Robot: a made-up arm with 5 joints.
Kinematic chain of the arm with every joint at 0, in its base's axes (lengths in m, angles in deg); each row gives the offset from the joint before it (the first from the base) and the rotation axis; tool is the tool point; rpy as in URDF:
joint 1: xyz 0 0 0.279 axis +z
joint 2: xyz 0 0 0 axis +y
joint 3: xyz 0.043 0 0.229 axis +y
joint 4: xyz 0.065 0 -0.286 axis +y
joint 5: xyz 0.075 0 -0.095 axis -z
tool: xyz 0 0 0 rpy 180 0 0
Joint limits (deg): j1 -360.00..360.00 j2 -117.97..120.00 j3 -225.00..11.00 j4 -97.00..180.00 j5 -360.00..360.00
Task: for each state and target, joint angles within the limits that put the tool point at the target. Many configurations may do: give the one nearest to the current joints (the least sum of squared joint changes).
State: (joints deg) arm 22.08 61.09 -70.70 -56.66 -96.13
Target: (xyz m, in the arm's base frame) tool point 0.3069 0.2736 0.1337
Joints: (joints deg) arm 41.72 54.38 -58.37 -65.55 -96.13
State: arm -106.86 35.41 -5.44 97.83 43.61
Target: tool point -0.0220 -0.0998 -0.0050
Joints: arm -102.43 57.93 -41.03 72.12 43.61
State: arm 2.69 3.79 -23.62 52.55 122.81
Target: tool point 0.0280 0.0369 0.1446
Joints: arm 52.81 -3.11 -3.59 87.70 122.81
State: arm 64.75 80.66 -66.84 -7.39 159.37
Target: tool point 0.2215 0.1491 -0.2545
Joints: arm 33.95 114.49 -105.49 1.21 159.37
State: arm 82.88 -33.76 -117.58 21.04 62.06
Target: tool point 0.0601 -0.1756 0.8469
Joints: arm 108.89 -59.33 -108.54 22.78 62.06
